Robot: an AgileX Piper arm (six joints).
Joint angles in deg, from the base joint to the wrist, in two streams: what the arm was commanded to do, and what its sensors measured. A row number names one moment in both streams.
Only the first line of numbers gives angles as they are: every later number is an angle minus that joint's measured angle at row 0.
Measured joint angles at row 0: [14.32, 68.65, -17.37, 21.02, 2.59, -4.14]
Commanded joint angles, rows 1 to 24: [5.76, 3.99, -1.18, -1.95, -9.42, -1.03]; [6.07, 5.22, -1.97, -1.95, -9.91, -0.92]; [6.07, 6.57, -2.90, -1.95, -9.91, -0.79]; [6.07, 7.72, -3.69, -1.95, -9.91, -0.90]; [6.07, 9.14, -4.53, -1.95, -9.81, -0.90]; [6.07, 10.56, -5.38, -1.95, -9.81, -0.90]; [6.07, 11.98, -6.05, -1.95, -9.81, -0.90]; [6.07, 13.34, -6.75, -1.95, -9.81, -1.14]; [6.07, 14.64, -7.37, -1.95, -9.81, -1.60]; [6.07, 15.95, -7.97, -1.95, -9.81, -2.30]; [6.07, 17.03, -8.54, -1.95, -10.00, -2.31]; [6.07, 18.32, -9.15, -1.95, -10.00, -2.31]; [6.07, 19.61, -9.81, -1.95, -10.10, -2.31]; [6.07, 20.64, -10.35, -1.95, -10.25, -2.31]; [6.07, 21.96, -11.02, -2.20, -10.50, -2.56]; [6.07, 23.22, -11.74, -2.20, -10.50, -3.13]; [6.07, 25.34, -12.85, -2.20, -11.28, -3.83]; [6.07, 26.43, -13.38, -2.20, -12.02, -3.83]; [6.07, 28.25, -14.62, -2.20, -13.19, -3.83]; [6.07, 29.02, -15.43, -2.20, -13.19, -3.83]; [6.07, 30.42, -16.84, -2.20, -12.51, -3.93]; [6.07, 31.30, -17.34, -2.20, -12.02, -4.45]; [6.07, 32.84, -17.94, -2.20, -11.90, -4.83]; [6.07, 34.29, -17.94, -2.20, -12.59, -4.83]
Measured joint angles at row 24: [5.79, 30.88, -16.83, -1.42, -11.80, -3.84]
